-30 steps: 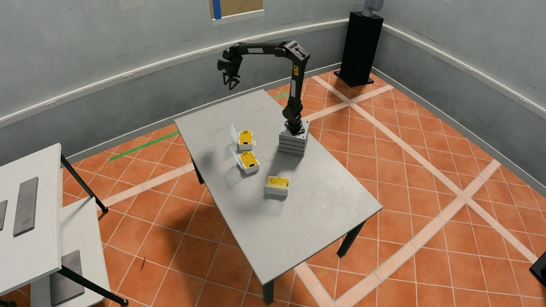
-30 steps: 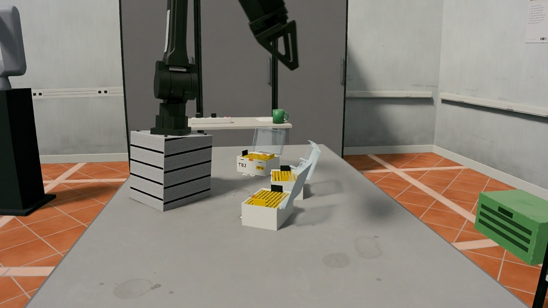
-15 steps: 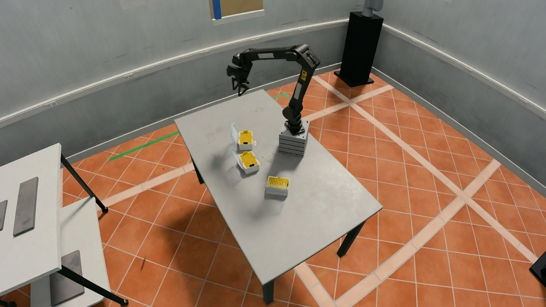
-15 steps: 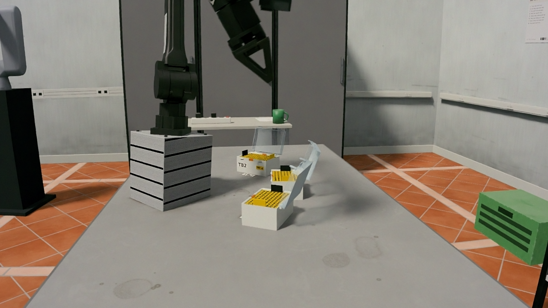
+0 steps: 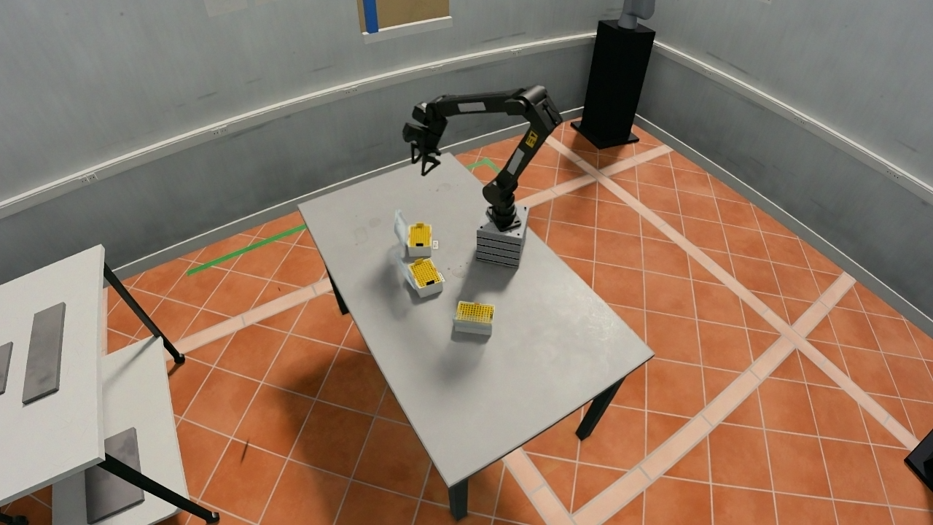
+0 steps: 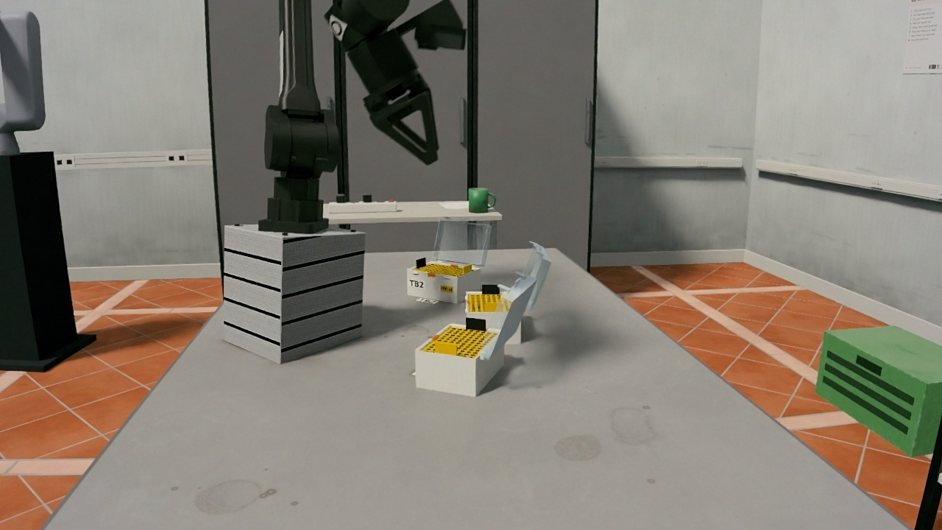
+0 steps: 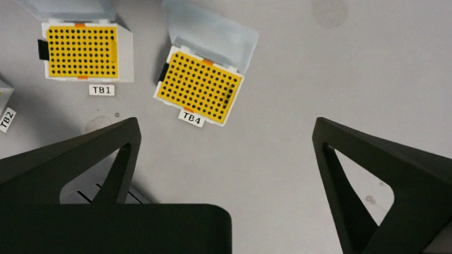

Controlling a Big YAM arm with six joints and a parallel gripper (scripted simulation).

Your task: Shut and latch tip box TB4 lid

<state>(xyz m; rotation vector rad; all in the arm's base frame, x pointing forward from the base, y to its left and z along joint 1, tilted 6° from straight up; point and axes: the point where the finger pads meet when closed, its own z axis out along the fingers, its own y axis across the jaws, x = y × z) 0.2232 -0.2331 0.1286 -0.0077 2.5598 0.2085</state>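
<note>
The bench tag reading tb4 is 31 cm below my hand, 8 cm to the left of it and 2 cm behind it. The rest, counted from my hand: lid 25 cm to the left, 21 cm below, 15 cm ahead; box 25 cm below, 6 cm to the left, 5 cm ahead.
</note>
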